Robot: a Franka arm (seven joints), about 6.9 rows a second.
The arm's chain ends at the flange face. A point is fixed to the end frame.
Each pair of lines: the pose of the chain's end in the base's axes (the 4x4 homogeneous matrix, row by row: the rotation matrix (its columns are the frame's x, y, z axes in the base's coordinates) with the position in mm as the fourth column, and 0 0 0 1 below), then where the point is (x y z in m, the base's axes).
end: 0.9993 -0.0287 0.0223 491.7; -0.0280 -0.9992 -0.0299 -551.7; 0.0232 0.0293 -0.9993 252.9; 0 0 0 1
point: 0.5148 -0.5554 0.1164
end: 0.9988 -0.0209 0.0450 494.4; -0.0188 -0.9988 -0.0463 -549.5; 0.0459 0.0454 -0.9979 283.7; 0 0 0 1
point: 0.5206 -0.5552 0.1479
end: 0.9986 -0.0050 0.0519 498.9; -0.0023 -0.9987 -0.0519 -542.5; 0.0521 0.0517 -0.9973 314.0; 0 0 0 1
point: 0.5260 -0.5487 0.1784
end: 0.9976 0.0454 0.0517 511.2; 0.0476 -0.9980 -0.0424 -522.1; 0.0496 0.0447 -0.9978 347.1; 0 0 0 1
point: 0.5382 -0.5260 0.2113
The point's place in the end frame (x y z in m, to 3 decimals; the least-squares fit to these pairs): 0.020 -0.001 0.137
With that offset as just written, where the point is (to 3 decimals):
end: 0.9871 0.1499 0.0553 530.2; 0.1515 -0.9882 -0.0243 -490.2; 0.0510 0.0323 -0.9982 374.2; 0 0 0 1
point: 0.557 -0.490 0.238
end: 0.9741 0.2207 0.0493 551.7; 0.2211 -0.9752 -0.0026 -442.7; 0.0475 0.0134 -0.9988 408.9; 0 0 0 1
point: 0.578 -0.438 0.273
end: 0.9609 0.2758 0.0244 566.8; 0.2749 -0.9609 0.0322 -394.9; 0.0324 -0.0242 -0.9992 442.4; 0 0 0 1
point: 0.589 -0.384 0.306
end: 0.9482 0.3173 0.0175 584.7; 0.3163 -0.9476 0.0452 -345.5; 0.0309 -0.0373 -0.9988 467.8; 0 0 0 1
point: 0.606 -0.332 0.332
